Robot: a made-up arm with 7 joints.
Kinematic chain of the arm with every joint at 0, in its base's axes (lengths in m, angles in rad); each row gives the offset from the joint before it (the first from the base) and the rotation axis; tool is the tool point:
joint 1: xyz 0 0.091 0 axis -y
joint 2: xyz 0 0.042 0 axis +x
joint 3: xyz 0 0 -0.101 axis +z
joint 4: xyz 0 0 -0.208 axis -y
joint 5: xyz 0 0 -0.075 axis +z
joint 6: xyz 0 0 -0.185 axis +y
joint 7: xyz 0 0 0 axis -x
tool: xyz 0 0 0
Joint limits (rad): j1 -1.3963..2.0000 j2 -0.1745..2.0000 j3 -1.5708..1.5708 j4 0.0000..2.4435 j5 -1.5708..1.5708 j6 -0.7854..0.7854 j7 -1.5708..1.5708
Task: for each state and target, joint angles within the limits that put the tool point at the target. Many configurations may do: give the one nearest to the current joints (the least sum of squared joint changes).
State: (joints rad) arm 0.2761 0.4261 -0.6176 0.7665 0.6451 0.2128 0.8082
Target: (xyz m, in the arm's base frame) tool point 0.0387 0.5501 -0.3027
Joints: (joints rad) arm -0.3319 1.2850 -0.8199 0.8667 0.6451 0.2128 0.8082
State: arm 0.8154 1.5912 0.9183 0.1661 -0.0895 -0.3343 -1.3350
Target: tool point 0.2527 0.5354 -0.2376
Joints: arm 0.4468 0.6563 0.7699 0.7354 -0.0895 -0.3343 -1.3350
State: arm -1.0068 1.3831 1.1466 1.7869 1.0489 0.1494 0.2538
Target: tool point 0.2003 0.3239 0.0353
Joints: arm -0.9720 1.4687 1.1810 2.1302 1.0489 0.1494 0.2538
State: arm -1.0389 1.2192 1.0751 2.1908 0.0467 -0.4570 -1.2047
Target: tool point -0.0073 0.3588 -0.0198
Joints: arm -1.1191 0.5357 1.4925 2.3390 0.0467 -0.4570 -1.2047
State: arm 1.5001 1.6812 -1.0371 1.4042 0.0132 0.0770 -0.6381
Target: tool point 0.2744 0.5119 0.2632
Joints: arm 2.0000 1.0146 -0.6974 0.6789 0.0132 0.0770 -0.6381
